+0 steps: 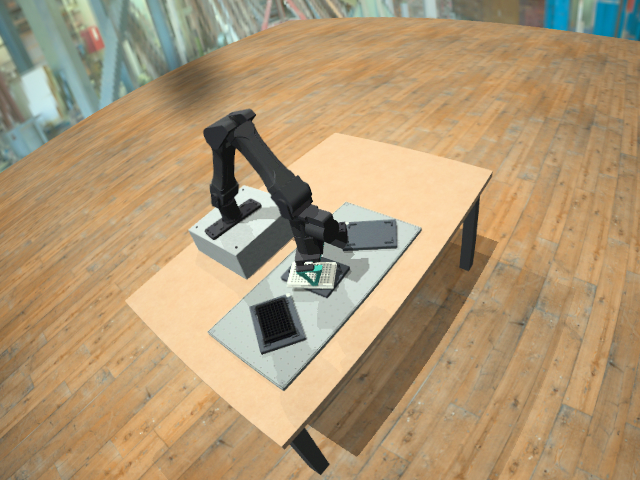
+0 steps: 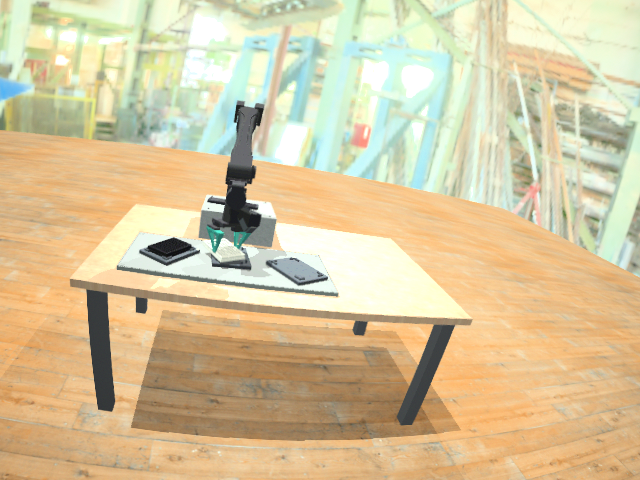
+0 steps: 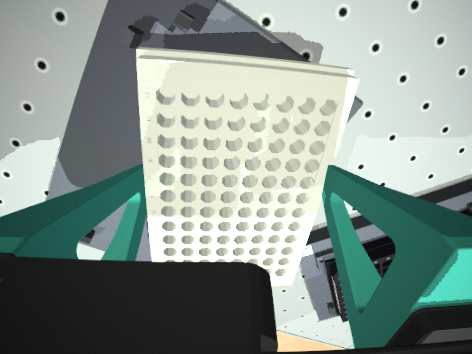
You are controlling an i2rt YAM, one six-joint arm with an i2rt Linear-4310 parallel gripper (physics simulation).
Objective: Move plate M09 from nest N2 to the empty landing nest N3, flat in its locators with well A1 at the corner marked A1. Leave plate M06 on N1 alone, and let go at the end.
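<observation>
The white well plate M09 (image 1: 319,277) (image 2: 229,254) (image 3: 234,158) is between my teal fingers. My gripper (image 1: 311,271) (image 2: 227,241) (image 3: 235,175) is shut on its long sides and holds it just over the dark nest N2 (image 1: 341,270) (image 2: 233,265) (image 3: 101,123), turned a little against the nest's outline. The empty nest N3 (image 1: 371,234) (image 2: 296,270) lies to the right on the grey perforated board (image 1: 370,273) (image 2: 194,269) (image 3: 375,70). The black plate M06 (image 1: 274,321) (image 2: 169,246) (image 3: 334,281) sits on nest N1 (image 1: 257,330) at the left.
The arm's grey pedestal (image 1: 244,245) (image 2: 263,224) stands behind the board on the tan table (image 1: 385,171) (image 2: 375,281). The table's front edge runs close to the board.
</observation>
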